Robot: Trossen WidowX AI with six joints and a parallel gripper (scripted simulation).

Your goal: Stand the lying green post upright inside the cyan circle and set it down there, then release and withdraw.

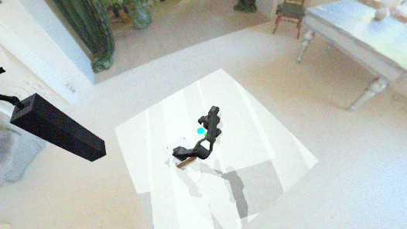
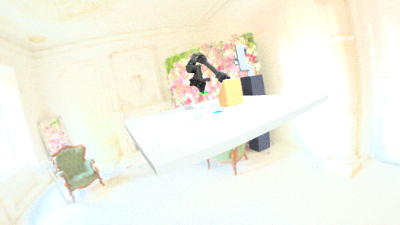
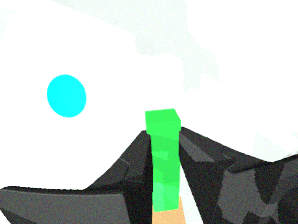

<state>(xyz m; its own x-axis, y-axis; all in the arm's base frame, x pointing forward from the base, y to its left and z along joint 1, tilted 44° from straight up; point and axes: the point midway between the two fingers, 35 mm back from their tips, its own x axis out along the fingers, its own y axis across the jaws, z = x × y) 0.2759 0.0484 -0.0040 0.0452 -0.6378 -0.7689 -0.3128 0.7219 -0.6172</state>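
My gripper tip is now 2 cm past the green post and 1 cm to the left of it. The rest, counted from my gripper tip: cyan circle: 5 cm behind, 11 cm to the left, 14 cm below.
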